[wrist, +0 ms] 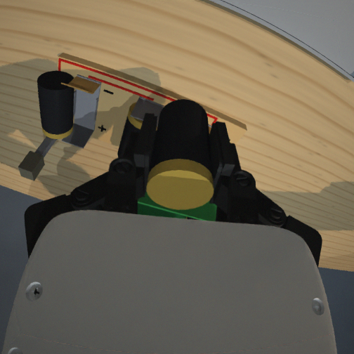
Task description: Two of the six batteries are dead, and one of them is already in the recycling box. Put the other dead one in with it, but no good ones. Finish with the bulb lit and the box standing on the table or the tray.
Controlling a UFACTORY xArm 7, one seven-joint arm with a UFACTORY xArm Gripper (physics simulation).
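My gripper [182, 135] is shut on a black battery with a gold end. The held battery [180, 187] has its gold end towards the camera and hangs over the right part of the wooden circuit board. A second black battery [56, 102] with a gold band at its lower end is at the board's left, beside a metal holder [86, 107]. Another battery [131, 137] is partly hidden behind the left finger, its gold end by a grey metal plate [147, 109]. The circuit board [114, 105] has red lines and minus and plus marks. The recycling box and the bulb do not show.
A green block [172, 210] shows below the held battery, partly hidden by the gripper body. A small grey block on a bar [31, 165] is at the lower left. The wooden table [165, 30] lies around the board. A pale grey surface [310, 25] with a rim is at top right.
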